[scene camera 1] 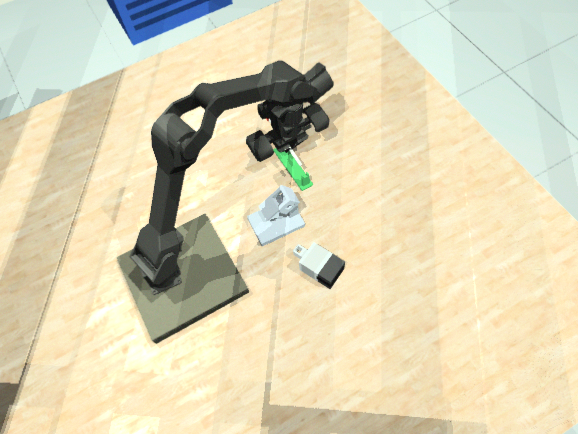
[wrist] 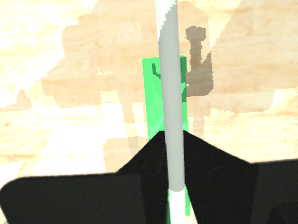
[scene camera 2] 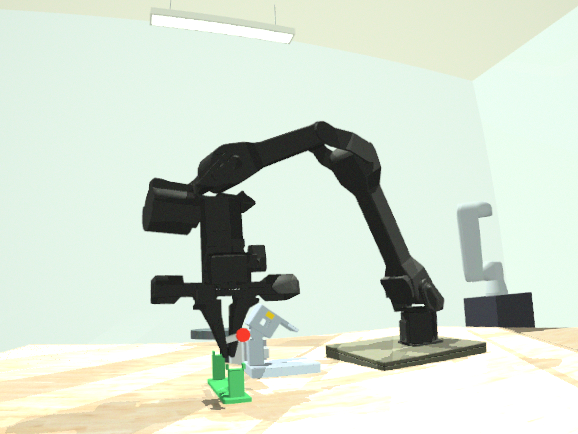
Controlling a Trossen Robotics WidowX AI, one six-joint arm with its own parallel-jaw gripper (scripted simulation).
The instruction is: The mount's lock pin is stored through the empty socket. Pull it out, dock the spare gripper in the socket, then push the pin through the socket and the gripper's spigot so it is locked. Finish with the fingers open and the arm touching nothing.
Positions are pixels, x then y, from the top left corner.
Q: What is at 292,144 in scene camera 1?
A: My gripper.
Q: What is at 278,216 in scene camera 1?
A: A mount.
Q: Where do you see a green cradle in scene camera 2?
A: At 230,390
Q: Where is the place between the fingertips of my gripper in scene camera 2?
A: At 228,357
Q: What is my gripper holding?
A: A lock pin.
